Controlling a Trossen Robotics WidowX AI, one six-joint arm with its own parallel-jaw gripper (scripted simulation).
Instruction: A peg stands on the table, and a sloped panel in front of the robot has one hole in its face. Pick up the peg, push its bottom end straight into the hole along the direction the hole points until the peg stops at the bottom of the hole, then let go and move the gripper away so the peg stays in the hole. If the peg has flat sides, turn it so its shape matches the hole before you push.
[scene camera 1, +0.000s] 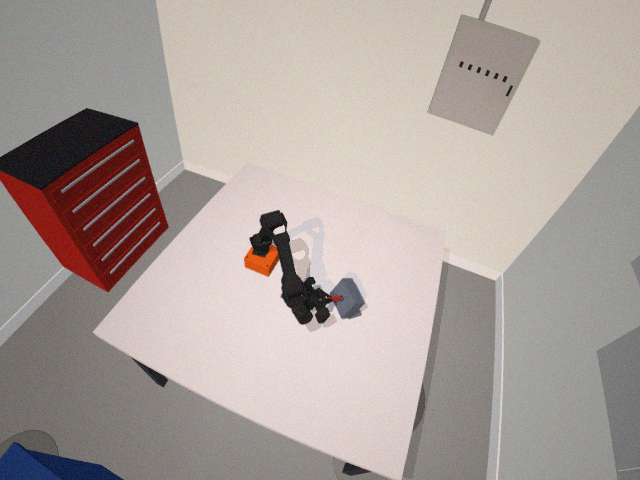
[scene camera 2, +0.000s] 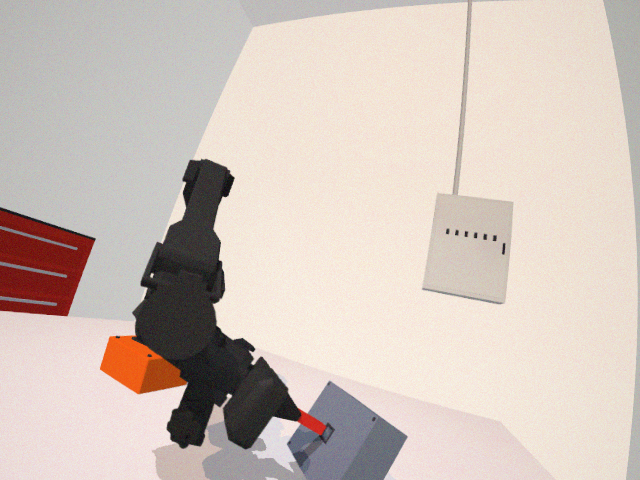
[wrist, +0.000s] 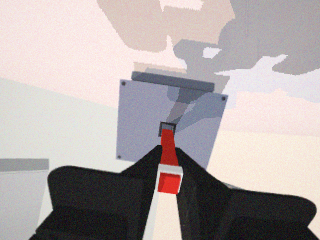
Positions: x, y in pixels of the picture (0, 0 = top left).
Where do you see a red square peg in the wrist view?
169, 176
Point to my gripper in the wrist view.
167, 150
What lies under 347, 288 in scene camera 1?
A grey sloped panel.
